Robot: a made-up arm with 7 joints. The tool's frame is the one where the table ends. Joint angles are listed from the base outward.
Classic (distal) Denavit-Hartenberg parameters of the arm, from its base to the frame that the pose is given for. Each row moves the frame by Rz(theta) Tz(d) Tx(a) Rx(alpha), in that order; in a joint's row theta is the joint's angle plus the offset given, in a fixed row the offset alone. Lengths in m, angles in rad.
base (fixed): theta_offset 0  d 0.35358  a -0.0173  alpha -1.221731
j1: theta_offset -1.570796  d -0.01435  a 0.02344  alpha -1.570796
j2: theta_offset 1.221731  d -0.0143  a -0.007  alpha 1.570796
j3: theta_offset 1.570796  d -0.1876  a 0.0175  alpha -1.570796
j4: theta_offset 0  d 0.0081  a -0.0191  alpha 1.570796
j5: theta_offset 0  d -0.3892  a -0.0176  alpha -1.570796
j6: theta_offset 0  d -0.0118  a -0.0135  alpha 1.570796
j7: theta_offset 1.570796  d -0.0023  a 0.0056  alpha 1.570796
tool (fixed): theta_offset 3.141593  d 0.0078  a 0  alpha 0
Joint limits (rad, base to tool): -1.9..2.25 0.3..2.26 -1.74..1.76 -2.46..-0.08 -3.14..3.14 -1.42..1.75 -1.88..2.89
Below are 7 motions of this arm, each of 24 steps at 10 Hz.
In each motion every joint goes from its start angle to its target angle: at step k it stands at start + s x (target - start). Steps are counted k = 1, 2, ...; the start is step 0. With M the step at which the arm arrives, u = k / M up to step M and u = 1 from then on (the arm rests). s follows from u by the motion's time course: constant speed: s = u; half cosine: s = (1 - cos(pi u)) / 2; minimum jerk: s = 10 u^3 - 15 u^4 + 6 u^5.
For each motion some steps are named. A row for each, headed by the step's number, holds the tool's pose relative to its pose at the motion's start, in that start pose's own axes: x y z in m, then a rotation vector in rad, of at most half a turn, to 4 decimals.
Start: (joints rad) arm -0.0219 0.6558 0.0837 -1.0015 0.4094 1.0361 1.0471
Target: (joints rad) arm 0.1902 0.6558 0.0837 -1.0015 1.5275 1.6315 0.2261
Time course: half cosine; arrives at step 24
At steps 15, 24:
15: -0.0412 0.0286 -0.0195 -0.8401 0.2158 -0.1353
24: -0.0609 0.0385 -0.0242 -1.1625 0.3128 -0.4085

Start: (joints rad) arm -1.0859 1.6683 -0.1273 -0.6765 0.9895 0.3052 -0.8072
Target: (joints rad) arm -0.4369 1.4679 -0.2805 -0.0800 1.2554 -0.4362 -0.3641
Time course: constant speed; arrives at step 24
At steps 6, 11, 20, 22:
6: 0.0482 0.0107 -0.0894 -0.0926 -0.0658 0.0336
11: 0.0743 -0.0003 -0.1682 -0.1651 -0.0942 0.0900
20: 0.0818 -0.0603 -0.3020 -0.2554 -0.0726 0.2350
22: 0.0762 -0.0792 -0.3279 -0.2651 -0.0544 0.2706

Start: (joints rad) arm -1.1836 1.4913 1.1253 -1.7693 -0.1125 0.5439 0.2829
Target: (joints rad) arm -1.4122 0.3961 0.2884 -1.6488 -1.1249 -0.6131 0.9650
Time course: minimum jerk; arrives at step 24
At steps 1, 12, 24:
1: 0.0001 0.0000 -0.0004 0.0000 0.0000 -0.0003
12: 0.1550 -0.0779 -0.1982 0.0598 -0.1870 -0.4339
24: 0.3518 -0.2430 -0.1826 0.2476 -0.7342 -1.1365

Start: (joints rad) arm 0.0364 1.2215 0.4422 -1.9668 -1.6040 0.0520 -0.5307
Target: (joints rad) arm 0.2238 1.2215 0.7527 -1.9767 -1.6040 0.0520 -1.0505
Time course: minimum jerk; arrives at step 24
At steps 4, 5, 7, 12, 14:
4: 0.0023 -0.0006 -0.0014 -0.0022 0.0226 -0.0053
5: 0.0042 -0.0011 -0.0026 -0.0039 0.0412 -0.0097
7: 0.0099 -0.0027 -0.0061 -0.0087 0.0973 -0.0230
12: 0.0315 -0.0096 -0.0213 -0.0220 0.3222 -0.0760
14: 0.0405 -0.0129 -0.0285 -0.0249 0.4224 -0.0994

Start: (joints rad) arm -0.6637 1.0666 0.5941 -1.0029 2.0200 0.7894 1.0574
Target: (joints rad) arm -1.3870 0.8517 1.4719 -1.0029 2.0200 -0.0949 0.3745
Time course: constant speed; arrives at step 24
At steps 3, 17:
3: 0.0327 -0.0121 -0.0162 -0.0328 0.0329 -0.2448
17: 0.1170 -0.1132 -0.0169 0.1468 -0.1969 -1.2216

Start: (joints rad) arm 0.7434 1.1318 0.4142 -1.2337 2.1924 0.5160 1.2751
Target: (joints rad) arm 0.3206 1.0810 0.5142 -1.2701 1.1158 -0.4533 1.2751
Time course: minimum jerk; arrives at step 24
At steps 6, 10, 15, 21, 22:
6: 0.0065 0.0045 -0.0117 0.0308 0.0921 -0.1078
10: 0.0241 0.0121 -0.0392 0.0782 0.3041 -0.3850
15: 0.0571 0.0143 -0.0823 0.0876 0.6143 -0.8677
21: 0.0824 0.0081 -0.1126 0.0522 0.8115 -1.2211
22: 0.0835 0.0077 -0.1139 0.0499 0.8196 -1.2363

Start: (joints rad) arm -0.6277 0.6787 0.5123 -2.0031 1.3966 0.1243 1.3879
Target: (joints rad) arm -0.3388 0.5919 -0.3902 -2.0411 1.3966 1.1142 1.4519
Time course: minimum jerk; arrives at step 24
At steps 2, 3, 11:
2: -0.0020 -0.0002 -0.0004 -0.0016 -0.0022 0.0098
3: -0.0062 -0.0007 -0.0012 -0.0052 -0.0070 0.0308
11: -0.1488 -0.0487 -0.0413 -0.1568 -0.2089 0.7938

